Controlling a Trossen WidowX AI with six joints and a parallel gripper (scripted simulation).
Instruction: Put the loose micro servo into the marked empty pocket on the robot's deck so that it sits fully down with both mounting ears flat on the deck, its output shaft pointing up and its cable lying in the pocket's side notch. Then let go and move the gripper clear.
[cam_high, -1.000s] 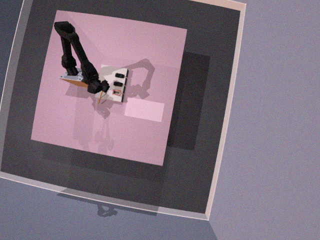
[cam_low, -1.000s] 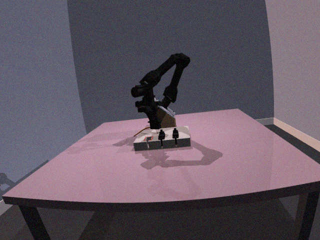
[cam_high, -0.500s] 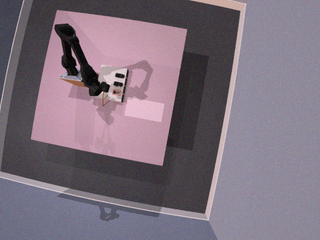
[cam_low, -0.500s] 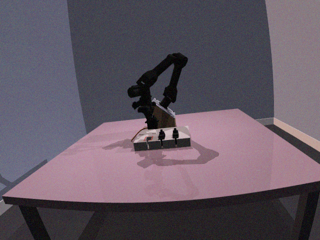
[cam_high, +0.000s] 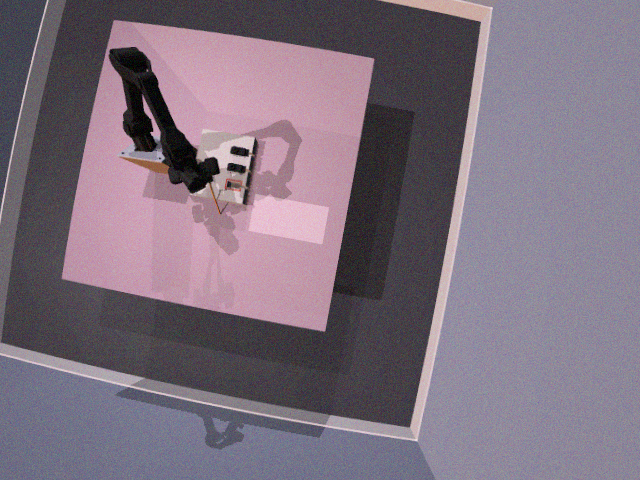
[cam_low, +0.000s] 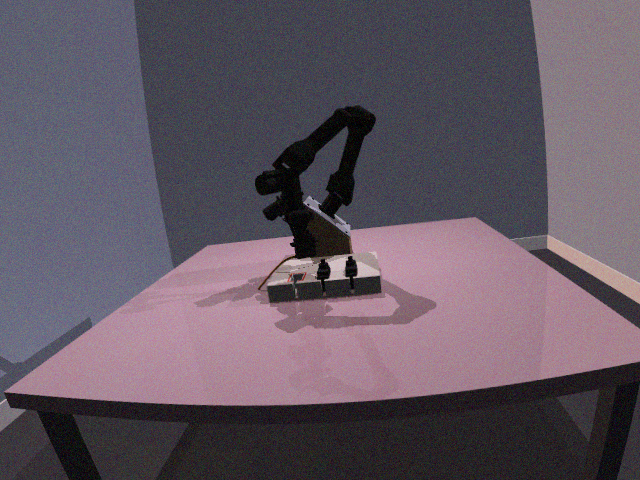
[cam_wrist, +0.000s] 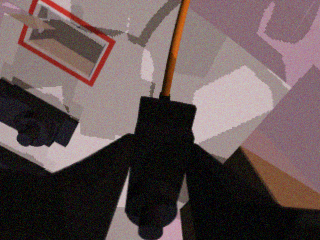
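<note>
Now: gripper tip 100 mm above the white deck and 70 mm to the right of it.
</note>
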